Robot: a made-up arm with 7 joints.
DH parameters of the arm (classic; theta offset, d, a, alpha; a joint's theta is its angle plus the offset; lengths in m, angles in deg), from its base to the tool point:
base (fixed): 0 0 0 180
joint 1: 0 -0.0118 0.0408 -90
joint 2: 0 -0.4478 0.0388 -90
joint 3: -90 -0.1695 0.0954 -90
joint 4: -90 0.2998 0.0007 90
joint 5: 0 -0.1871 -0.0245 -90
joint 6: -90 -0.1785 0.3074 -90
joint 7: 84.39 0 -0.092 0
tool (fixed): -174.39 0.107 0 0
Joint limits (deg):
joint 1: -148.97..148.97
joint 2: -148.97..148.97
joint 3: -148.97..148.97
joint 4: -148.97..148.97
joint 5: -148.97..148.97
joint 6: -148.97..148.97
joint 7: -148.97..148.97
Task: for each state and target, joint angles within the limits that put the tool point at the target. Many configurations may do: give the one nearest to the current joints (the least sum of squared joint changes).
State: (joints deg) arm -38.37 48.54 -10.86 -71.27 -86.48 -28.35 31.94
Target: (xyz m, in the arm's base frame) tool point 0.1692 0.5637 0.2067
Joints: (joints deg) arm -49.42 63.16 -10.70 -72.63 -87.29 -28.99 28.32
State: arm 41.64 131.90 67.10 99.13 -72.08 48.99 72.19
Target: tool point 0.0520 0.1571 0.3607
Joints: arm 28.17 147.94 41.38 79.80 -33.93 67.19 75.67
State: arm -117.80 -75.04 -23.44 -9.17 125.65 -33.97 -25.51
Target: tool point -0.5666 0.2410 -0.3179
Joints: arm -91.12 -42.13 16.89 -10.75 133.25 -20.80 -27.18
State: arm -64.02 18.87 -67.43 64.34 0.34 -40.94 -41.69
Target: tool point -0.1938 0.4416 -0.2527
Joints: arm -66.59 7.74 -47.89 56.26 -5.60 -70.60 -36.86
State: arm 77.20 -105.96 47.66 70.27 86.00 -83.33 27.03
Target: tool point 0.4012 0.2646 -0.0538
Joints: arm 67.09 -106.64 57.08 63.65 63.69 -55.56 15.80
